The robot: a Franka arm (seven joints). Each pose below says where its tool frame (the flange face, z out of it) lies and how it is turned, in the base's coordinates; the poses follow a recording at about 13 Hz.
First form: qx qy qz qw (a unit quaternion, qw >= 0); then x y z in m.
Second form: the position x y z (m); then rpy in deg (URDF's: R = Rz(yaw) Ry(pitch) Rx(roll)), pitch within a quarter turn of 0, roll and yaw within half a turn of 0. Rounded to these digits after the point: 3 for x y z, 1 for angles.
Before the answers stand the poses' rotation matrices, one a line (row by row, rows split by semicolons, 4 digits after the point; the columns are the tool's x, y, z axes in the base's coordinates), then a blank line. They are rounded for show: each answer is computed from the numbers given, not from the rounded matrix.
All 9 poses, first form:
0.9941 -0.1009 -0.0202 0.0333 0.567 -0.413 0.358
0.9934 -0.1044 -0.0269 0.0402 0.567 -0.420 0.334
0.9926 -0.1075 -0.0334 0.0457 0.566 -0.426 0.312
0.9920 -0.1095 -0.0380 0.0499 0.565 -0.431 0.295
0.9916 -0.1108 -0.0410 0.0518 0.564 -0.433 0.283
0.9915 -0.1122 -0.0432 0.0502 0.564 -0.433 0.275
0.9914 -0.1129 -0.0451 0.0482 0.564 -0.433 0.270
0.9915 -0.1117 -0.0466 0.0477 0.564 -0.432 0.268
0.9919 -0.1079 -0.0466 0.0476 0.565 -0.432 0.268
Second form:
0.9788 -0.1993 -0.0469; -0.2020 -0.9774 -0.0621; -0.0334 0.0703 -0.9970
0.9768 -0.2052 -0.0618; -0.2096 -0.9750 -0.0742; -0.0450 0.0855 -0.9953
0.9747 -0.2104 -0.0761; -0.2165 -0.9727 -0.0835; -0.0565 0.0979 -0.9936
0.9731 -0.2135 -0.0863; -0.2210 -0.9710 -0.0907; -0.0645 0.1073 -0.9921
0.9721 -0.2155 -0.0928; -0.2240 -0.9701 -0.0937; -0.0698 0.1118 -0.9913
0.9711 -0.2181 -0.0969; -0.2268 -0.9698 -0.0898; -0.0744 0.1092 -0.9912
0.9704 -0.2195 -0.1003; -0.2282 -0.9699 -0.0854; -0.0785 0.1058 -0.9913
0.9707 -0.2171 -0.1031; -0.2259 -0.9705 -0.0842; -0.0818 0.1050 -0.9911
0.9724 -0.2096 -0.1027; -0.2185 -0.9722 -0.0844; -0.0822 0.1045 -0.9911

0.567 -0.413 0.358 176.0 1.9 -11.7
0.567 -0.420 0.334 175.1 2.6 -12.1
0.566 -0.426 0.312 174.4 3.2 -12.5
0.565 -0.431 0.295 173.8 3.7 -12.8
0.564 -0.433 0.283 173.6 4.0 -13.0
0.564 -0.433 0.275 173.7 4.3 -13.1
0.564 -0.433 0.270 173.9 4.5 -13.2
0.564 -0.432 0.268 174.0 4.7 -13.1
0.565 -0.432 0.268 174.0 4.7 -12.7

